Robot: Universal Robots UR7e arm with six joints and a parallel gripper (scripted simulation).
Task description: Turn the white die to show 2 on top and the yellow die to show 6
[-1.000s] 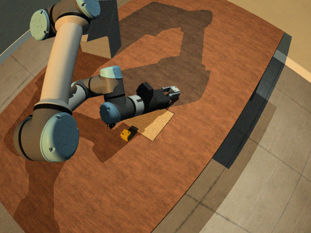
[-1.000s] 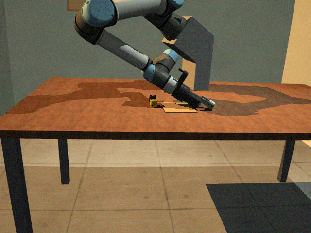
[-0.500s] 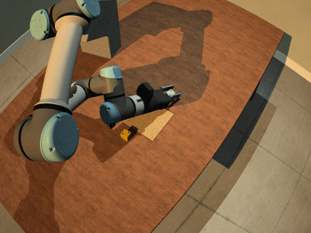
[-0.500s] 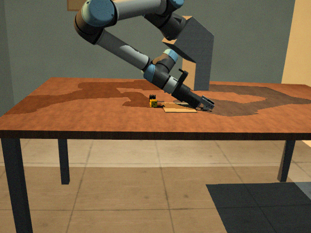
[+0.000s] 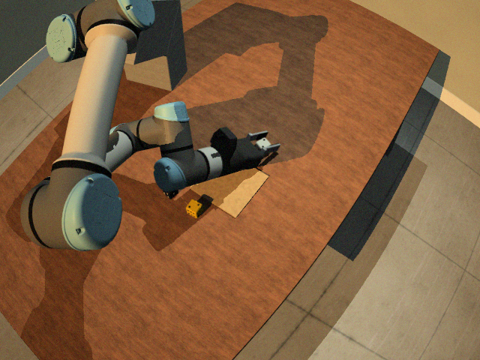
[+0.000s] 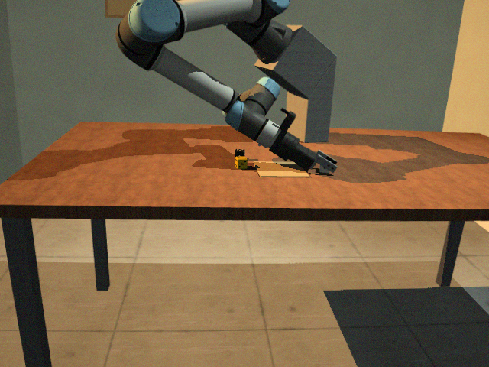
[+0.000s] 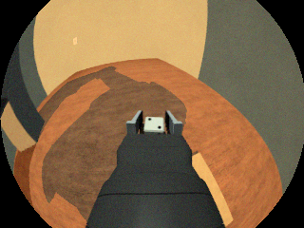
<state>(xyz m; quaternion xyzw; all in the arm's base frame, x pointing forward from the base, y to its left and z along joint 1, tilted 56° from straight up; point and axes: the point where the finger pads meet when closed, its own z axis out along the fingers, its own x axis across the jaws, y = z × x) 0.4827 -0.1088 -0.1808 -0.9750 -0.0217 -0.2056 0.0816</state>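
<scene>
Right now the white die is 10 mm to the right of my hand and 10 mm below it. Also, from my hand: yellow die 250 mm to the right, 50 mm behind, 10 mm below; tan mat 140 mm to the right, 20 mm below, 20 mm behind; black die 250 mm to the right, 130 mm behind, 10 mm below.
</scene>
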